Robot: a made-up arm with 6 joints.
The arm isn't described. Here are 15 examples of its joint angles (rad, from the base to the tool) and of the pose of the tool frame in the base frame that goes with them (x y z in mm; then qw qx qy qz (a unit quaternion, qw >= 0)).
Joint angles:
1: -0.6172 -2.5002 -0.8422 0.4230 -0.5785 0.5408
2: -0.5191 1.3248 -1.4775 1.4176 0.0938 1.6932
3: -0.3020 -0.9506 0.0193 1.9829 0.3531 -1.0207
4: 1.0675 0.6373 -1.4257 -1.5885 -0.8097 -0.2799
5: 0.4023 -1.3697 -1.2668 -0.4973 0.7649 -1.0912
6: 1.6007 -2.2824 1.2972 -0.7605 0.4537 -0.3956
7: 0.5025 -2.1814 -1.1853 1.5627 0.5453 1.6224
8: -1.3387 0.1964 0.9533 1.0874 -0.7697 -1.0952
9: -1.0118 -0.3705 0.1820 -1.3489 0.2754 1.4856
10: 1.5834 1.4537 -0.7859 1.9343 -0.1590 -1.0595
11: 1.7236 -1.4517 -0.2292 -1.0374 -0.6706 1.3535
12: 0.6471 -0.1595 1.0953 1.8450 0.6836 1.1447
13: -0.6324 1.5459 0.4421 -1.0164 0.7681 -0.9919
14: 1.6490 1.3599 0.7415 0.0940 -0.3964 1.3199
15: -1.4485 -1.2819 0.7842 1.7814 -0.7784 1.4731
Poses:
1: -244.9 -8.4 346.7 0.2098 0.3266 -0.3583 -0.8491
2: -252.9 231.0 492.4 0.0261 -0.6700 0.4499 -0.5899
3: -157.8 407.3 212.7 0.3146 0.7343 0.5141 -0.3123
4: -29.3 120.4 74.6 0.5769 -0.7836 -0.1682 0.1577
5: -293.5 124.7 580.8 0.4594 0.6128 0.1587 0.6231
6: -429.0 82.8 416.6 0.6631 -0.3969 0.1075 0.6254
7: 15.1 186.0 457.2 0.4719 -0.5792 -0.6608 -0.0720
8: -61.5 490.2 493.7 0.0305 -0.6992 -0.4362 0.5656
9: -488.8 705.9 624.0 0.6976 0.0817 0.0915 0.7059
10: 73.9 -158.1 542.3 0.7380 0.4563 -0.3549 -0.3482
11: -624.2 -86.6 606.4 0.0548 -0.4374 0.8834 0.1589
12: -404.5 371.7 325.4 0.4769 0.2468 -0.7534 0.3796
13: 198.2 264.0 526.6 0.5964 -0.4005 -0.1605 -0.6769
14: 194.6 173.0 466.8 0.8590 -0.2689 -0.4318 0.0576
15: -188.9 284.4 427.8 0.7426 -0.3968 0.2616 -0.4720
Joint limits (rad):
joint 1: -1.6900..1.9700
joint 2: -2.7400..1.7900
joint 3: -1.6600..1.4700
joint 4: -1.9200..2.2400
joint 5: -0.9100..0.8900
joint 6: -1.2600..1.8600
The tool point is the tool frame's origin. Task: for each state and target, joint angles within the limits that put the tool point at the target. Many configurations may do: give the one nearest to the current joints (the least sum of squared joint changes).
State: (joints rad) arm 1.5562 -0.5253 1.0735 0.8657 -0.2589 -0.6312
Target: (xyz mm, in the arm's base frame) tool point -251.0 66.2 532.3
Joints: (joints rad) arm 1.5594 -0.4256 1.3577 0.9221 0.1956 -0.7596
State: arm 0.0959 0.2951 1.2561 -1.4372 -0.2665 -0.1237
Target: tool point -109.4 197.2 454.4
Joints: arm -0.0088 0.4373 1.4700 -0.8965 -0.3596 -1.1138
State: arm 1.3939 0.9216 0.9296 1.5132 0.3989 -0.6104
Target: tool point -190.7 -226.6 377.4
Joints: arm 1.6438 0.9220 1.0215 1.9986 0.6582 -1.1139
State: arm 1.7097 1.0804 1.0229 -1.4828 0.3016 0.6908
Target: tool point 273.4 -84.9 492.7
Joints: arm 1.6460 1.2245 0.8186 -0.7994 0.3189 0.7653
